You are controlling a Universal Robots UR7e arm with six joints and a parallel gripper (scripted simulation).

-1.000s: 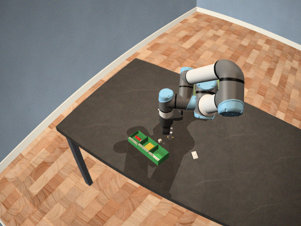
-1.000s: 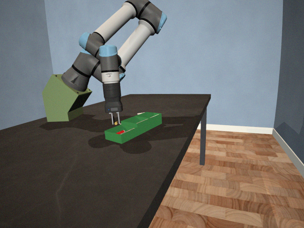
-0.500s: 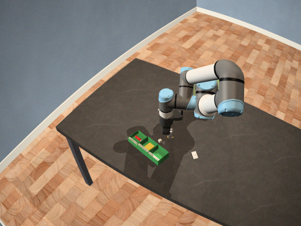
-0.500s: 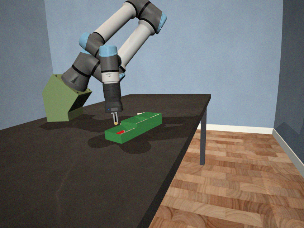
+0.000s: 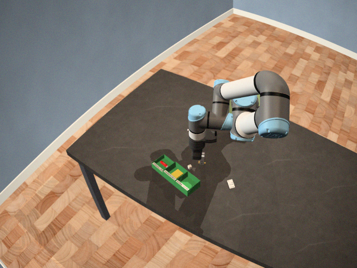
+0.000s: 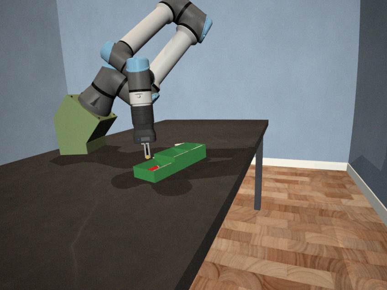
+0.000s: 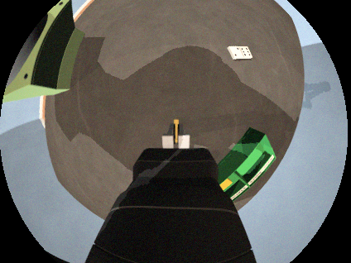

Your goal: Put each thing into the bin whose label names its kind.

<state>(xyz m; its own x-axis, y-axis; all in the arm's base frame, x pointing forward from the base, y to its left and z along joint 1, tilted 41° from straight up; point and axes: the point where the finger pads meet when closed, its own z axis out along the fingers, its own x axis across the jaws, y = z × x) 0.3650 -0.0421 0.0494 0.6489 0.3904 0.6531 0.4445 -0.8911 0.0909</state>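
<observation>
My hand is 60 mm short of the white die, 30 mm to the left of it and 10 mm above it. Round my hand: flat yellow block: 140 mm ahead, 40 mm to the right, 10 mm below; then brass bolt: 10 mm below; then red battery: 130 mm to the right, 130 mm ahead.
</observation>
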